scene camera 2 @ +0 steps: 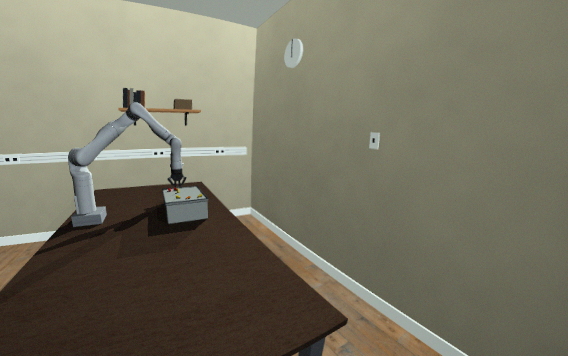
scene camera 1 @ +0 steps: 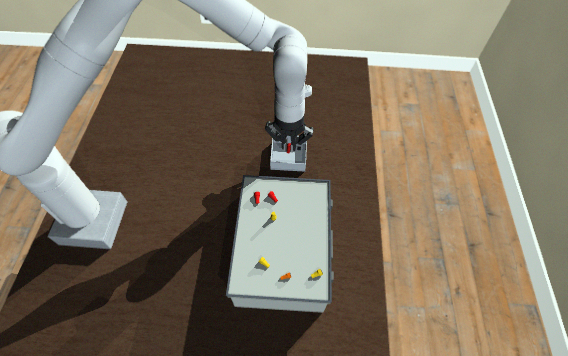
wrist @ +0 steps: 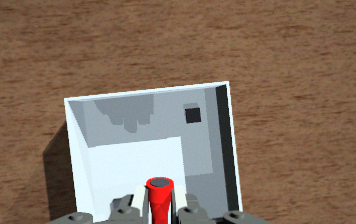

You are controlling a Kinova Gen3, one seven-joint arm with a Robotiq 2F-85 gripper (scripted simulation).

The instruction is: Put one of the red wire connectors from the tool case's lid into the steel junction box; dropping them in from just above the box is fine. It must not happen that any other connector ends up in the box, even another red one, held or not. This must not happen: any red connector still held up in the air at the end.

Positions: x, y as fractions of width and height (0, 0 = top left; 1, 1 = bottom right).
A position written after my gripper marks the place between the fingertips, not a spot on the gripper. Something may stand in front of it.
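Wrist view: my gripper (wrist: 0.45, 0.90) is visible. The tool case (scene camera 1: 0.53, 0.68) is visible in scene camera 1; in the wrist view the tool case is out of frame.
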